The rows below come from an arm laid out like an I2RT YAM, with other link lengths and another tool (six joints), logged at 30 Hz.
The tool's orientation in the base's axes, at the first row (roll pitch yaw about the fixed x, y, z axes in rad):
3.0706, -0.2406, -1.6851
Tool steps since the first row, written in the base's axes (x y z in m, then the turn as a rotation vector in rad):
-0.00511, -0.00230, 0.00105, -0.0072, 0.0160, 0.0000
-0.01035, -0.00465, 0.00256, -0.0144, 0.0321, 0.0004
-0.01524, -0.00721, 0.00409, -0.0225, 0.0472, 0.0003
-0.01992, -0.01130, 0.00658, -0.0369, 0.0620, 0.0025
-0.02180, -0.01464, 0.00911, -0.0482, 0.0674, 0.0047
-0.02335, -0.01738, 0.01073, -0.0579, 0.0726, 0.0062
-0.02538, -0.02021, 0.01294, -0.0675, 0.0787, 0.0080
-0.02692, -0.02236, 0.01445, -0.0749, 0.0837, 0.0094
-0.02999, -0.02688, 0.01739, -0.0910, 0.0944, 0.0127
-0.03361, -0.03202, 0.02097, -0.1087, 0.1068, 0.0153
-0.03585, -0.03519, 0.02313, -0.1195, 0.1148, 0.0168
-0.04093, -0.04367, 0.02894, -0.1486, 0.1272, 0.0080
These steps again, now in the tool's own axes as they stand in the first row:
0.00304, 0.00483, 0.00001, -0.0146, 0.0092, -0.0029
0.00624, 0.00981, -0.00041, -0.0293, 0.0185, -0.0063
0.00962, 0.01441, -0.00083, -0.0430, 0.0284, -0.0089
0.01468, 0.01868, -0.00185, -0.0551, 0.0448, -0.0130
0.01871, 0.02028, -0.00336, -0.0586, 0.0568, -0.0152
0.02191, 0.02156, -0.00415, -0.0622, 0.0672, -0.0169
0.02539, 0.02335, -0.00545, -0.0666, 0.0776, -0.0191
0.02800, 0.02470, -0.00627, -0.0702, 0.0857, -0.0209
0.03340, 0.02735, -0.00779, -0.0780, 0.1032, -0.0250
0.03961, 0.03051, -0.00973, -0.0874, 0.1225, -0.0286
0.04344, 0.03246, -0.01088, -0.0935, 0.1343, -0.0308
0.05357, 0.03677, -0.01408, -0.1044, 0.1641, -0.0223

